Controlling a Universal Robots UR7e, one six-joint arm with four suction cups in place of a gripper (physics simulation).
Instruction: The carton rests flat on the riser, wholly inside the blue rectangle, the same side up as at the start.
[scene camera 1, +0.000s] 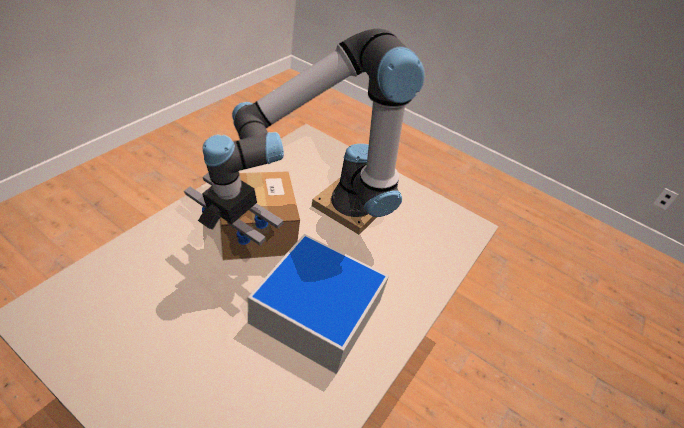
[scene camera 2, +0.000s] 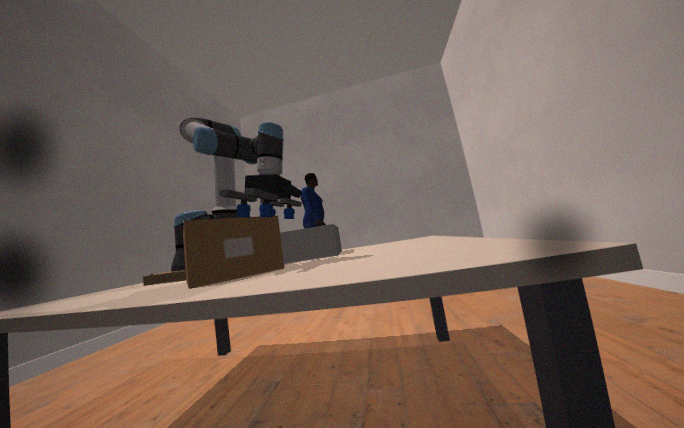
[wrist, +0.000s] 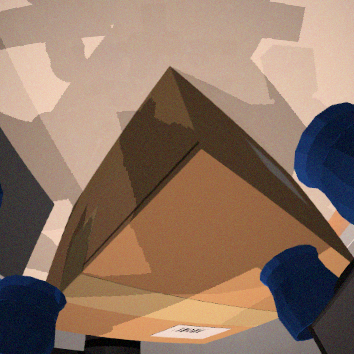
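The brown carton (scene camera 1: 282, 234) (scene camera 2: 211, 252) (wrist: 190, 210) stands flat on the table beside the riser, outside the blue rectangle. Its taped top with a white label faces up. The grey riser (scene camera 1: 297, 330) (scene camera 2: 312, 242) (wrist: 22, 210) has the blue rectangle (scene camera 1: 327, 305) on top, partly in shadow. My gripper (scene camera 1: 232, 216) (scene camera 2: 266, 208) is low over the carton's top, off-centre towards one side. Its suction is off and it holds nothing, so it is open. Its blue suction cups (wrist: 301, 290) show in the wrist view. Whether any cup touches the carton cannot be told.
The arm's wooden base plate (scene camera 1: 335, 218) (scene camera 2: 163, 277) is bolted to the beige table (scene camera 1: 126, 353) (scene camera 2: 403, 257) behind the riser. A person in blue (scene camera 2: 312, 204) stands beyond the table. Grey walls surround the wooden floor.
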